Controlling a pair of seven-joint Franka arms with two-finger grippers.
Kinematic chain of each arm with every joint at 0, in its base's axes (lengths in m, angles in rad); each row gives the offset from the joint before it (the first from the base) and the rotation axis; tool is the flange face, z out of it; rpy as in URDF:
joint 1: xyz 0 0 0.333 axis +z
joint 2: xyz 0 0 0 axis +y
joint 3: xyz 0 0 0.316 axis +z
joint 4: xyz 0.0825 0 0 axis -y
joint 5: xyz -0.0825 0 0.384 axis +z
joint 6: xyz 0 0 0 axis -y
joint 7: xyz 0.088 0 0 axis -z
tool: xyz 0 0 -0.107 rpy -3.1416 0 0
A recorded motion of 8 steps. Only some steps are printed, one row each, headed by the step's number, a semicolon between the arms.
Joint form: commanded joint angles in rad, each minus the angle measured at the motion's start. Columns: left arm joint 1, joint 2, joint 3, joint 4, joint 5, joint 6, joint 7; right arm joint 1, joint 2, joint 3, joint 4, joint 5, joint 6, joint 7.
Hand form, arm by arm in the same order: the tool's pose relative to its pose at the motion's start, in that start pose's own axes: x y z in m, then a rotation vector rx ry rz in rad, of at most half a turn. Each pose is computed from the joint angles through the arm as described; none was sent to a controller.
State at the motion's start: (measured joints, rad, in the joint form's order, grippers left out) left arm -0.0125 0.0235 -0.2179 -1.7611 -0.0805 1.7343 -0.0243; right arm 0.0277 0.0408 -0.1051 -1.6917 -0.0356 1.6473 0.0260
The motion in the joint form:
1: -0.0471 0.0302 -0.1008 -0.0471 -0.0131 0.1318 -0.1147; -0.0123 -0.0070 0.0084 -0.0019 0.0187 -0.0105 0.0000
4: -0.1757 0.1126 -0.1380 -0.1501 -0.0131 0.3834 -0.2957; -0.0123 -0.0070 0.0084 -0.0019 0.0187 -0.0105 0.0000
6: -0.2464 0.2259 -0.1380 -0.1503 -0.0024 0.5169 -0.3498; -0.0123 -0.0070 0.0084 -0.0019 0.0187 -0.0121 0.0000
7: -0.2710 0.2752 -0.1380 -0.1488 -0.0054 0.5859 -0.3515; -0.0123 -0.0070 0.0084 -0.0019 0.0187 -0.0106 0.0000
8: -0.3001 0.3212 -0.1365 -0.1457 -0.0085 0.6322 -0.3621; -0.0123 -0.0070 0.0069 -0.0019 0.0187 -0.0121 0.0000
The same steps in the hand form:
1: 0.0052 0.0807 0.0337 -0.0230 0.0408 0.0231; -0.0031 0.0007 -0.0019 0.0198 -0.0061 0.0053
4: 0.0033 0.1673 0.1128 -0.0653 0.0839 -0.0123; -0.0031 0.0007 -0.0019 0.0198 -0.0061 0.0053
6: 0.0121 0.2054 0.1680 -0.0988 0.0893 -0.0076; -0.0032 0.0007 -0.0017 0.0198 -0.0077 0.0053
7: 0.0160 0.2193 0.1906 -0.1228 0.1018 0.0042; -0.0031 0.0007 -0.0019 0.0198 -0.0062 0.0053
8: 0.0157 0.2345 0.2135 -0.1388 0.0965 0.0104; -0.0032 0.0016 -0.0017 0.0199 -0.0077 0.0068

